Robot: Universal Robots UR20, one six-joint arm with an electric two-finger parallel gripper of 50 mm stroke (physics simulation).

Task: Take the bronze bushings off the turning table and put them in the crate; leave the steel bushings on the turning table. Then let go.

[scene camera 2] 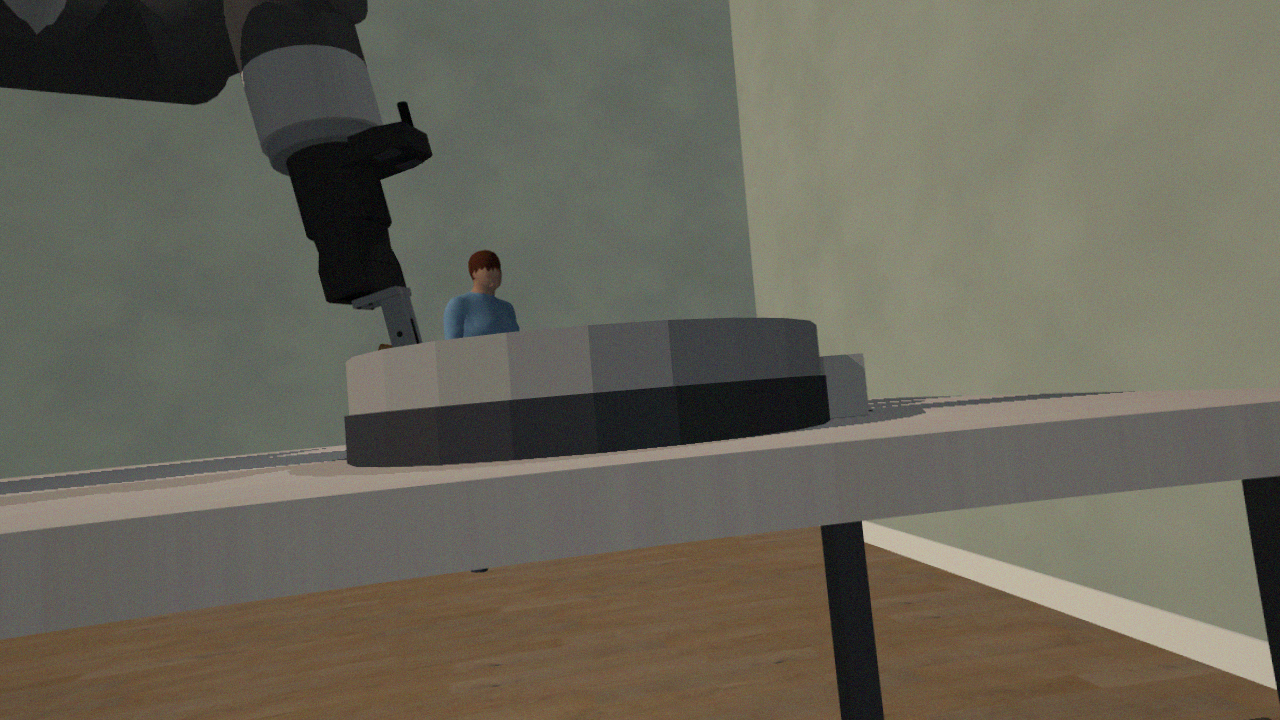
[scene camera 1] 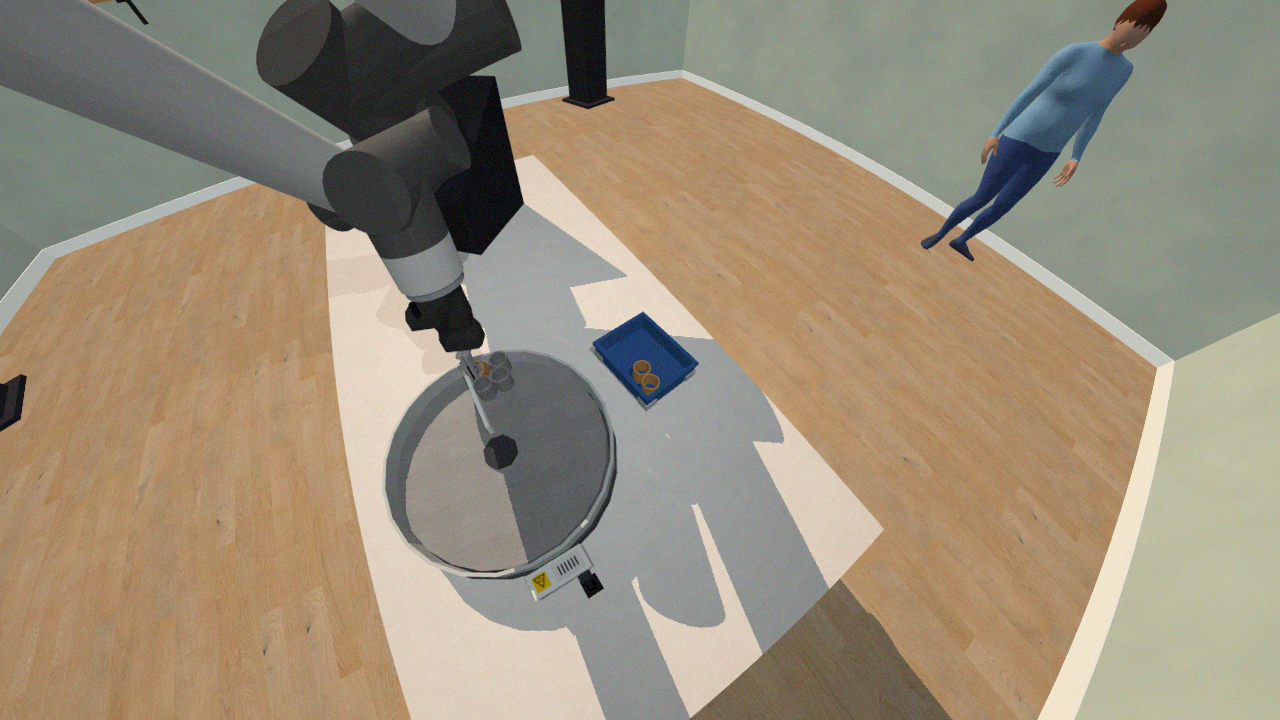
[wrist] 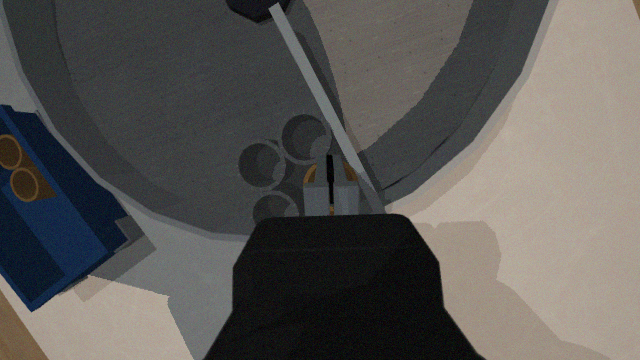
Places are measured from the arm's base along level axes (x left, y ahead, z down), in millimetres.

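Pixels of known places: gripper, between the fingertips: (scene camera 1: 475, 374) (wrist: 329, 169).
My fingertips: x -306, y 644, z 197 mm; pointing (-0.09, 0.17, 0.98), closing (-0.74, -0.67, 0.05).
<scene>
For each thing: its top centre in the pictures, then the offset to it from my fingertips. "*": a spot on its surface instead.
- bronze bushing, centre of its top: (wrist: 330, 199) (scene camera 2: 392, 343) (scene camera 1: 473, 363) dx +12, dy -14, dz -16 mm
- blue crate, centre of its top: (wrist: 14, 216) (scene camera 1: 645, 352) dx +288, dy +205, dz +38 mm
- thin grey bar, a spot on its surface: (wrist: 312, 87) (scene camera 1: 477, 401) * dx -32, dy +50, dz +3 mm
- dark hub, centre of its top: (scene camera 1: 500, 450) dx -64, dy +149, dz +27 mm
- control box, a spot on its surface: (scene camera 1: 563, 570) * dx -125, dy +377, dz +30 mm
The gripper (scene camera 1: 469, 367) (wrist: 330, 167) is shut with nothing pinched between its fingers. Its fingertips are over a bronze bushing (scene camera 1: 484, 368) (scene camera 2: 384, 346) (wrist: 310, 174) at the edge of the turning table (scene camera 1: 559, 465) (scene camera 2: 546, 358) (wrist: 175, 75); bronze shows on both sides of the fingers. Whether the tips are inside its bore is hidden. In scene camera 2 a bit of it shows above the rim. Three steel bushings (scene camera 1: 499, 374) (wrist: 300, 122) stand close beside it on the table. Two bronze bushings (scene camera 1: 641, 368) (wrist: 44, 189) are in the blue crate (scene camera 1: 657, 347) (wrist: 85, 235).
A thin grey bar (scene camera 1: 480, 407) (wrist: 312, 87) runs from the dark hub (scene camera 1: 500, 452) (wrist: 257, 7) to the rim, right beside the fingers in the wrist view. A control box (scene camera 1: 563, 570) is on the table's outside. A person (scene camera 1: 1060, 98) (scene camera 2: 483, 308) stands beyond the worktop.
</scene>
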